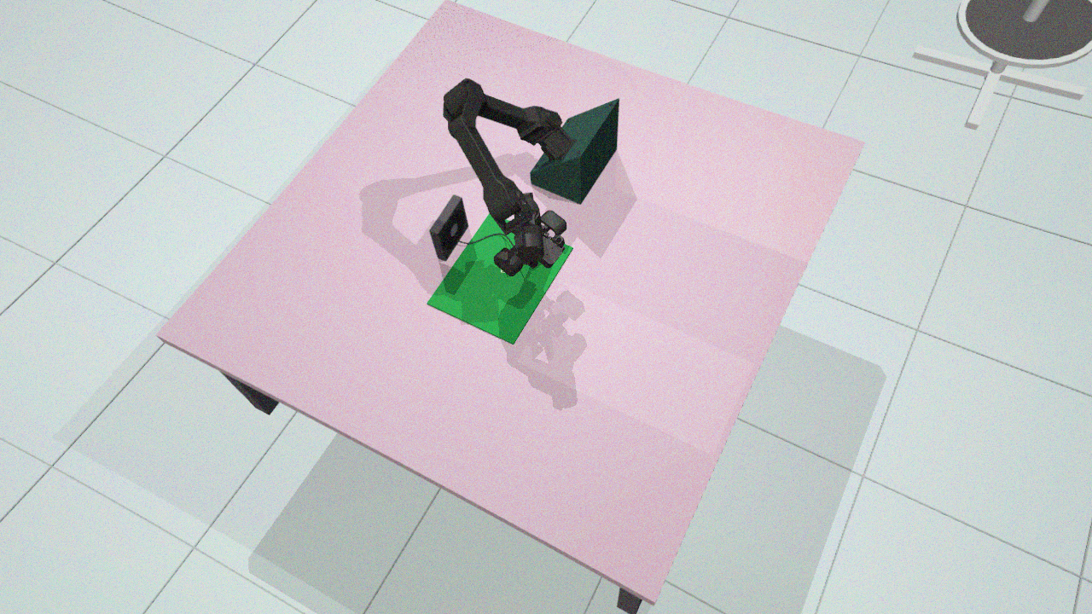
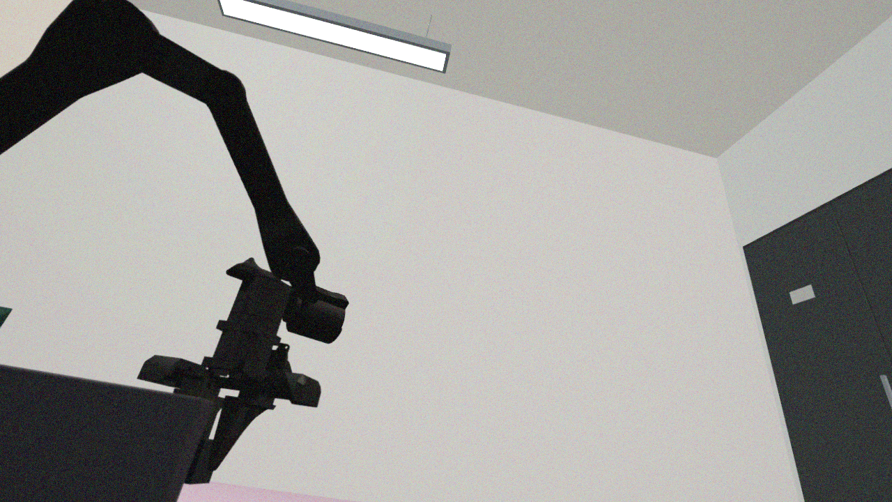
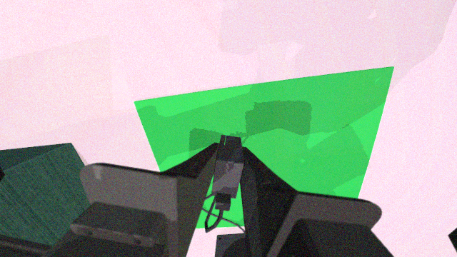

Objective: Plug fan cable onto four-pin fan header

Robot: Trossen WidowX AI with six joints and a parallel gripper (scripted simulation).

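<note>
The green board is 4 cm ahead of my gripper tip, 7 cm to the right of it and 8 cm below it. Round my gripper tip: black fan: 3 cm ahead, 23 cm to the right, 1 cm below; then black fan plug: 1 cm to the right, 1 cm above.
</note>
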